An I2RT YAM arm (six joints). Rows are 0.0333 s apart.
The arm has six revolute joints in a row. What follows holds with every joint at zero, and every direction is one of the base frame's.
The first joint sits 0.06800 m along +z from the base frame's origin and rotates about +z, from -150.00 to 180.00 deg.
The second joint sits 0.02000 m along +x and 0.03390 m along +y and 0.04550 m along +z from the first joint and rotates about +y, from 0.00 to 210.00 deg.
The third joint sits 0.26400 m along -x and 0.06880 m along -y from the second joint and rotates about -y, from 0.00 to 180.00 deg.
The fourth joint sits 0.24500 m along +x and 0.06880 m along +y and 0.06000 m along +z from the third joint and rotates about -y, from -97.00 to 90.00 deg.
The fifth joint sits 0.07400 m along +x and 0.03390 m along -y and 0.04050 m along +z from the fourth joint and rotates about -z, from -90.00 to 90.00 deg.
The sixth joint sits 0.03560 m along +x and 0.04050 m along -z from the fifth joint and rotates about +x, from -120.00 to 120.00 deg.
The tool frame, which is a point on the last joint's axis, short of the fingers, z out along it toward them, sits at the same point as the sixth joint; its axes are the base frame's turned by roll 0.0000, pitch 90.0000 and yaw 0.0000 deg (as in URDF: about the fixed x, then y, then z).
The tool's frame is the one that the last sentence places.
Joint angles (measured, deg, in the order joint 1, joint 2, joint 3, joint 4, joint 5, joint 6), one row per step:
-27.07, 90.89, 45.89, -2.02, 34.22, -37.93
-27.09, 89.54, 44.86, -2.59, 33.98, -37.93
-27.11, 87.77, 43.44, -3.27, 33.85, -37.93
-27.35, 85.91, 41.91, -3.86, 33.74, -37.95
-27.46, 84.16, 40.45, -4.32, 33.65, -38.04
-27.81, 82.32, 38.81, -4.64, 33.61, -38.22
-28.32, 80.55, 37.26, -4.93, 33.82, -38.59
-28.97, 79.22, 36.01, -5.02, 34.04, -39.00
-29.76, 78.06, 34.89, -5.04, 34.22, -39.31
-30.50, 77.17, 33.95, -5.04, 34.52, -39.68
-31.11, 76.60, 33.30, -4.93, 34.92, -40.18
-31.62, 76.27, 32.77, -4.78, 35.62, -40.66
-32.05, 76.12, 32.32, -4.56, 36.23, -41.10
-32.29, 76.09, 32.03, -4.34, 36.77, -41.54
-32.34, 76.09, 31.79, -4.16, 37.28, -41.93
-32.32, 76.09, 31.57, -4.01, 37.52, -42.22
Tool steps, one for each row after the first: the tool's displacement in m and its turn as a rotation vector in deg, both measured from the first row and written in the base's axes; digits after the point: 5 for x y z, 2 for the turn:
-0.00513, 0.00264, 0.00086, 0.27, 0.14, 0.14
-0.01208, 0.00615, 0.00156, 0.51, 0.39, 0.21
-0.01993, 0.00888, 0.00199, 0.69, 0.60, 0.06
-0.02694, 0.01195, 0.00217, 0.81, 0.79, 0.06
-0.03503, 0.01430, 0.00178, 0.85, 1.01, -0.15
-0.04318, 0.01581, 0.00138, 0.66, 1.42, -0.58
-0.05005, 0.01605, 0.00065, 0.44, 1.82, -1.12
-0.05658, 0.01555, -0.00017, 0.26, 2.10, -1.85
-0.06219, 0.01487, -0.00123, 0.03, 2.53, -2.56
-0.06623, 0.01396, -0.00199, -0.33, 3.03, -3.14
-0.06954, 0.01300, -0.00298, -0.83, 3.71, -3.84
-0.07215, 0.01210, -0.00422, -1.25, 4.35, -4.41
-0.07367, 0.01153, -0.00514, -1.64, 4.93, -4.76
-0.07456, 0.01155, -0.00598, -1.99, 5.49, -4.92
-0.07512, 0.01186, -0.00683, -2.16, 5.86, -4.89

